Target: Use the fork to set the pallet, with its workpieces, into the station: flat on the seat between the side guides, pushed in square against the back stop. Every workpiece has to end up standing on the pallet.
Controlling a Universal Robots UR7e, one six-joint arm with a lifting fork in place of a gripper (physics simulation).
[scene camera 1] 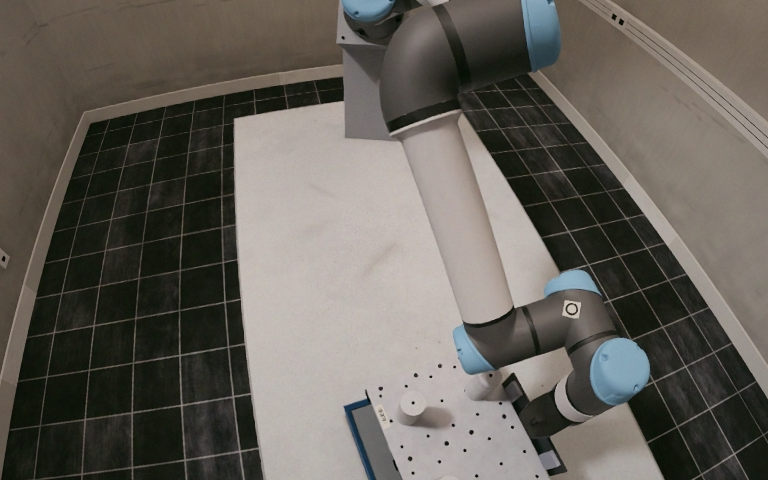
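Observation:
The pallet (481, 452) is a light plate dotted with dark holes at the bottom of the view, cut off by the lower edge. Two pale cylindrical workpieces stand upright on it, one workpiece (412, 408) near its left side and another workpiece (481, 386) near its far right corner. The top of a third workpiece (449, 478) shows at the lower edge. The station (357, 438) shows as a blue edge and grey surface left of the pallet, which overlaps it in the view. The fork (542, 445) has its dark back at the pallet's right side; its tines are hidden. Pallet height cannot be told.
The arm reaches from the grey pedestal (365, 96) at the back over the right part of the white table top (317, 254). Its wrist (620, 370) stands right of the pallet. Dark tiled floor (158, 283) lies on both sides, with walls beyond.

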